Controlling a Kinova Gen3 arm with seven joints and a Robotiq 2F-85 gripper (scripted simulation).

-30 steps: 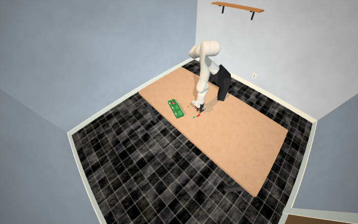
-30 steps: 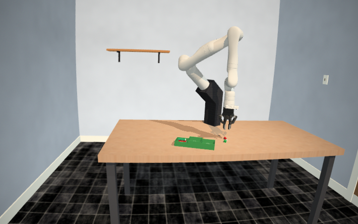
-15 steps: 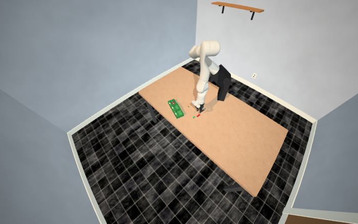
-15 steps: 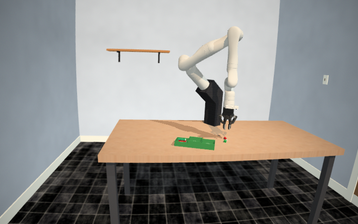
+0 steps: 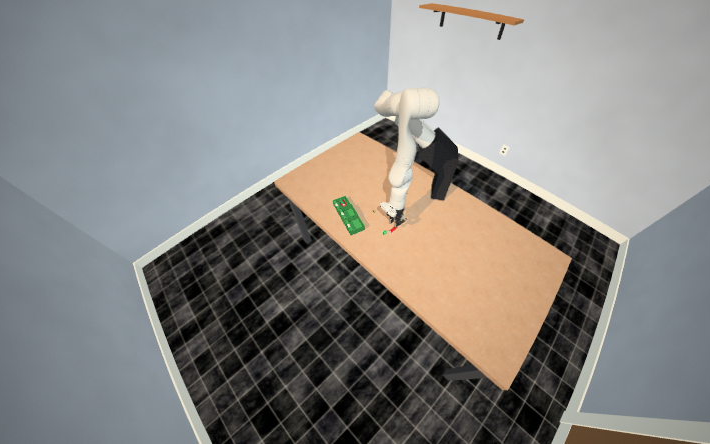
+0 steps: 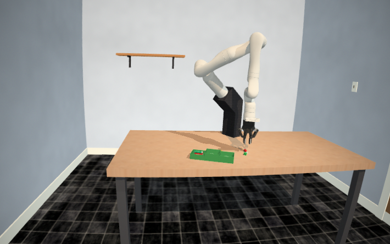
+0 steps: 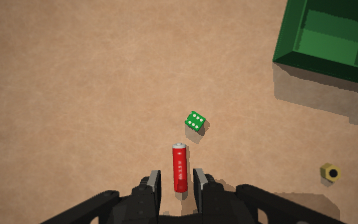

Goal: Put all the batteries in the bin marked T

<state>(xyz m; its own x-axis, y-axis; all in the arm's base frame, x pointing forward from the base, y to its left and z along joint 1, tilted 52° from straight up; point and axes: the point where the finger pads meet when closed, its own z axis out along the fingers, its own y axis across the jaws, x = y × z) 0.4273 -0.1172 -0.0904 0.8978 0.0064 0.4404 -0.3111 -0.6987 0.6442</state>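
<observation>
Right now my hand is 7 cm above the red battery. From my hand the other things lie so: green die (4 cm ahead, 3 cm to the right, 7 cm below); joined green bins (3 cm ahead, 26 cm to the right, 5 cm below); small yellow nut (7 cm behind, 15 cm to the right, 7 cm below).
</observation>
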